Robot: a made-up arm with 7 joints.
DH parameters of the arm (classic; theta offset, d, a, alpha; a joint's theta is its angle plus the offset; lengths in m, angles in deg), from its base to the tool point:
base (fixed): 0 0 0 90
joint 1: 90 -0.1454 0 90
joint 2: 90 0 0 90
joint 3: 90 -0.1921 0 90
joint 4: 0 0 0 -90
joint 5: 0 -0.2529 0 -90
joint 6: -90 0 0 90
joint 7: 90 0 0 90
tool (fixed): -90 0 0 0
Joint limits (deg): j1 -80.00..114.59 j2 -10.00..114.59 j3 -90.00..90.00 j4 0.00..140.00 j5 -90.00..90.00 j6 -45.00..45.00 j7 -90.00..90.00
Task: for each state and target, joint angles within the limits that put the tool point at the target. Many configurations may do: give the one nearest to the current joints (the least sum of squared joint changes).
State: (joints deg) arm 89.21 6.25 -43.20 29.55 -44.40 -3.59 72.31
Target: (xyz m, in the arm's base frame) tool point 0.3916 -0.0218 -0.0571
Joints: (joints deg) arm 70.02 -9.58 -51.40 30.52 -44.40 -3.59 72.31
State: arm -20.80 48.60 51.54 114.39 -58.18 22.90 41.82
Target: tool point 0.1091 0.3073 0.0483
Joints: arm -19.28 37.83 63.93 128.45 -58.18 22.90 41.82
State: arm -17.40 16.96 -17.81 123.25 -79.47 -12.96 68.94
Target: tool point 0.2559 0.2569 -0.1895
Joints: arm 1.59 31.29 -1.55 82.33 -79.47 -12.96 68.94
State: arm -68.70 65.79 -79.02 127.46 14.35 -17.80 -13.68
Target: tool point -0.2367 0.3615 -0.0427
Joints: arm -79.77 93.34 -90.00 87.82 14.35 -17.80 -13.68
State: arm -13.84 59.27 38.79 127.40 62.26 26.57 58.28
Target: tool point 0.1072 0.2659 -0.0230
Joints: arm -37.04 20.39 52.39 139.90 62.26 26.57 58.28
